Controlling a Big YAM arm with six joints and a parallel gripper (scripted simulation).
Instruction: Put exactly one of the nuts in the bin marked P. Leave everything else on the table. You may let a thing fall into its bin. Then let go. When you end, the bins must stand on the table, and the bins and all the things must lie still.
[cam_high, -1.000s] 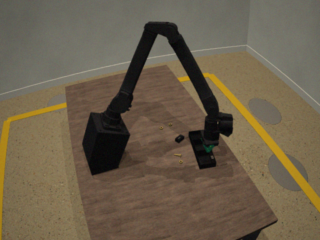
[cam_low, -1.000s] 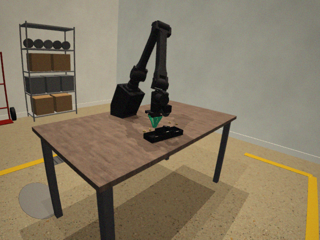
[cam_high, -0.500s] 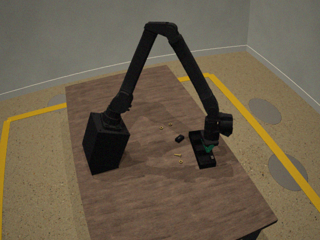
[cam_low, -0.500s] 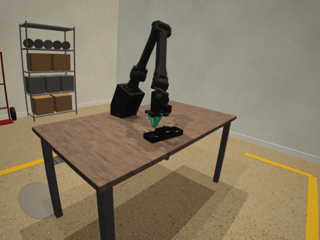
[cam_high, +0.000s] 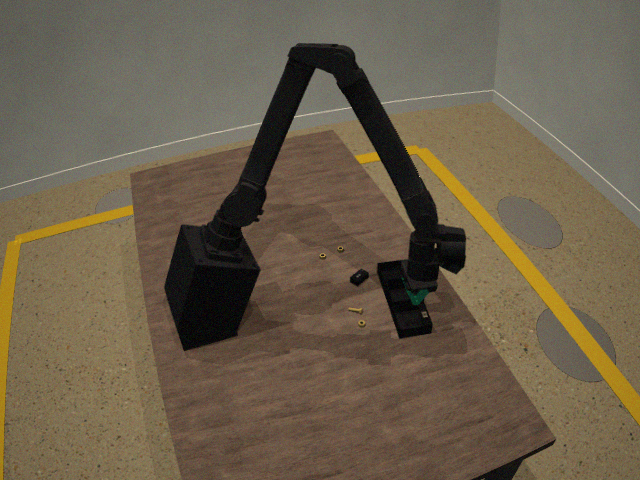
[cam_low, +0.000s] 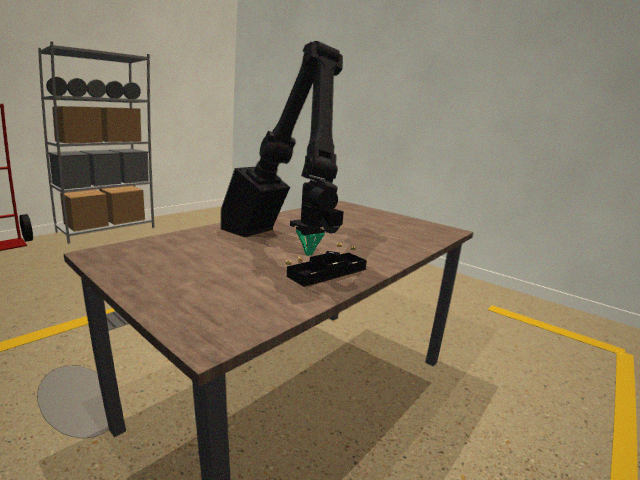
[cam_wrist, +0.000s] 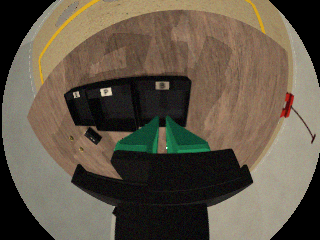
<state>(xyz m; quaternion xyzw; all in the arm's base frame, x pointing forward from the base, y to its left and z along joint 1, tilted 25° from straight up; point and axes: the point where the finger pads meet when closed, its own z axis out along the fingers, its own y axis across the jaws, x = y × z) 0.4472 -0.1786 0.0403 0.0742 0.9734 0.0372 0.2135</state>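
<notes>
My hand is 80 mm to the right of the bin, 60 mm above it and 10 mm short of it. Round my hand: brass bolt (120 mm behind, 90 mm to the left, 80 mm below); small black block (210 mm to the left, 70 mm below, 60 mm behind).
</notes>
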